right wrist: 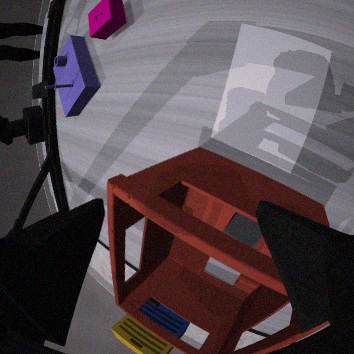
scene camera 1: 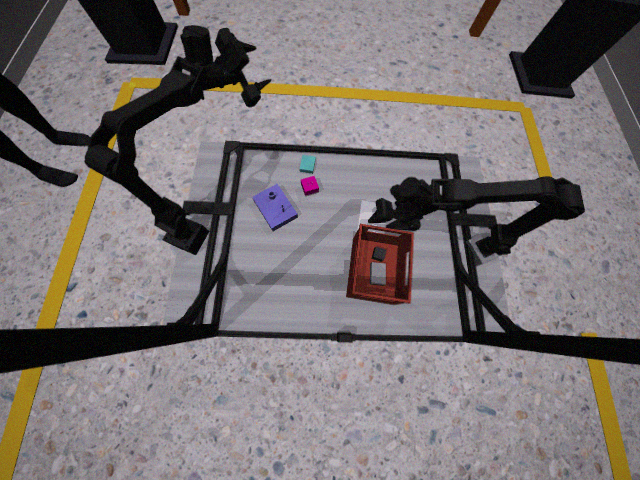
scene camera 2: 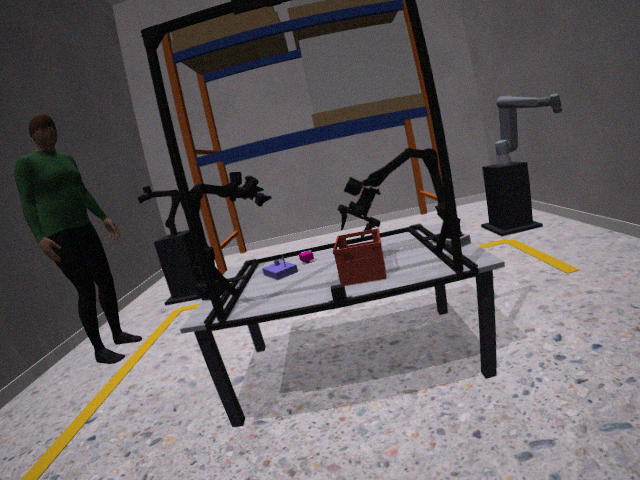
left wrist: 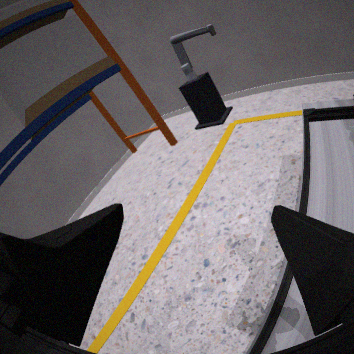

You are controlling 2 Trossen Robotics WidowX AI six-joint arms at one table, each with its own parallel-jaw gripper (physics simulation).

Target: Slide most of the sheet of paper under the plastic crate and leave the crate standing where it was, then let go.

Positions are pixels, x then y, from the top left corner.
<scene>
A red plastic crate shows in the right wrist view (187, 200), in scene camera 1 and in scene camera 2; in the left wrist view it is out of frame. One and the same spot on the red plastic crate: (scene camera 2: 352, 269) is (scene camera 1: 365, 298).
</scene>
